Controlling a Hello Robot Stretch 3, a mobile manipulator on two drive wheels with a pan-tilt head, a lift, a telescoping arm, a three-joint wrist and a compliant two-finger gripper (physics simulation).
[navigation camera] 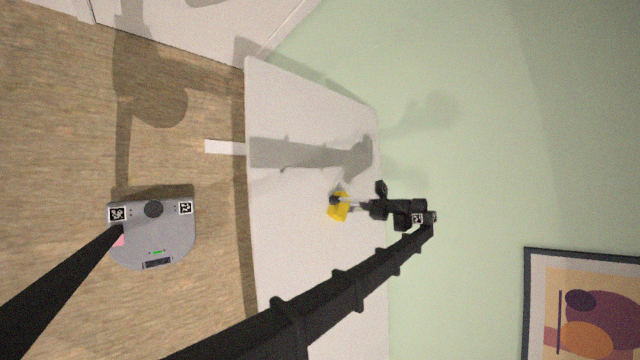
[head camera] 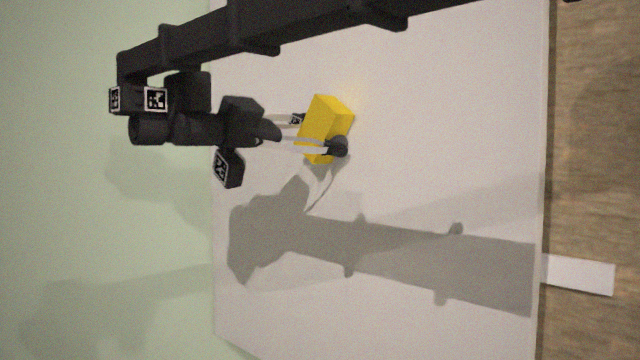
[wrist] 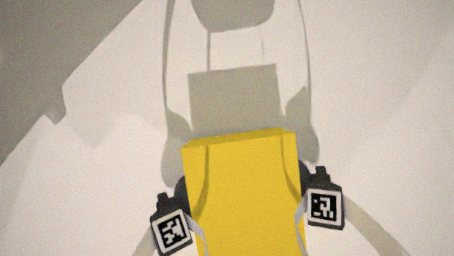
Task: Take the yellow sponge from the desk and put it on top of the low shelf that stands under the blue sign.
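Pixels of known places: gripper, fingertip midpoint: [navigation camera: 335, 203] [head camera: 332, 134] [wrist: 240, 185]; robot's base, link origin: [navigation camera: 153, 208].
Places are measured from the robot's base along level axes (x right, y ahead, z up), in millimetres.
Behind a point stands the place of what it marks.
Note:
The yellow sponge [head camera: 316, 122] @[x 573, y -37, z 770 mm] [navigation camera: 338, 213] @[x 542, y -47, z 771 mm] [wrist: 247, 215] @[x 585, y -19, z 770 mm] is a thick block on the white desk [head camera: 425, 125] @[x 395, y -28, z 721 mm] [navigation camera: 295, 220] @[x 380, y -49, z 721 mm] [wrist: 100, 200] @[x 492, y 48, z 721 mm]. My gripper [head camera: 318, 132] @[x 584, y -17, z 720 mm] [navigation camera: 342, 204] @[x 584, y -17, z 720 mm] [wrist: 240, 185] @[x 584, y -17, z 720 mm] is shut on the sponge, with one dark fingertip pressed against each long side. In the head view the near fingertip covers a corner of the sponge. The near end of the sponge is cut off by the bottom edge of the wrist view. The low shelf and the blue sign do not show in these views.
My arm [head camera: 300, 20] @[x 279, y -86, z 1075 mm] [navigation camera: 320, 310] @[x 148, y -88, z 1078 mm] reaches over the desk. A pale green wall [head camera: 100, 210] @[x 1048, y 141, z 968 mm] [navigation camera: 475, 175] @[x 1046, y 58, z 1163 mm] borders the desk's back edge, with a framed picture [navigation camera: 526, 310] @[x 1014, y -495, z 1327 mm] on it. A white strip [head camera: 579, 275] [navigation camera: 225, 146] shows beside the desk's front edge. My base [navigation camera: 160, 232] @[x 19, y -103, z 160 mm] stands on the wooden floor.

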